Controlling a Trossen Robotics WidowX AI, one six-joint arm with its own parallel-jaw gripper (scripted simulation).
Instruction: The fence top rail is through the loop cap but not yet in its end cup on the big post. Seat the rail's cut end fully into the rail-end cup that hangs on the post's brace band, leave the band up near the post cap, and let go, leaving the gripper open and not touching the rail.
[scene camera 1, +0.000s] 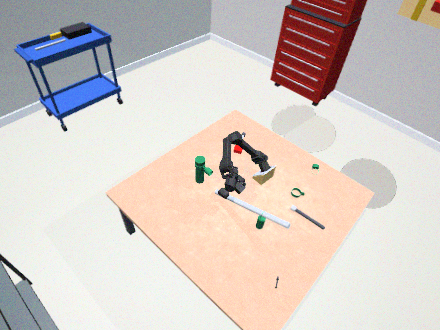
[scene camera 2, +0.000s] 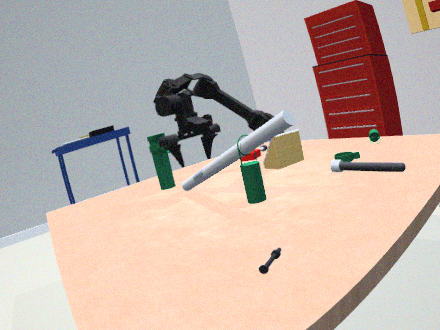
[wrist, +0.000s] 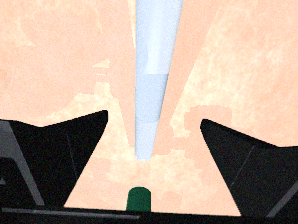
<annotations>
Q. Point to my gripper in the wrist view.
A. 155, 118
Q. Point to my gripper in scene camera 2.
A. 196, 163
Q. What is my gripper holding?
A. Nothing.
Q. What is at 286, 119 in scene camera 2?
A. A pale grey top rail.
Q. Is my gripper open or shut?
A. Open.
</annotations>
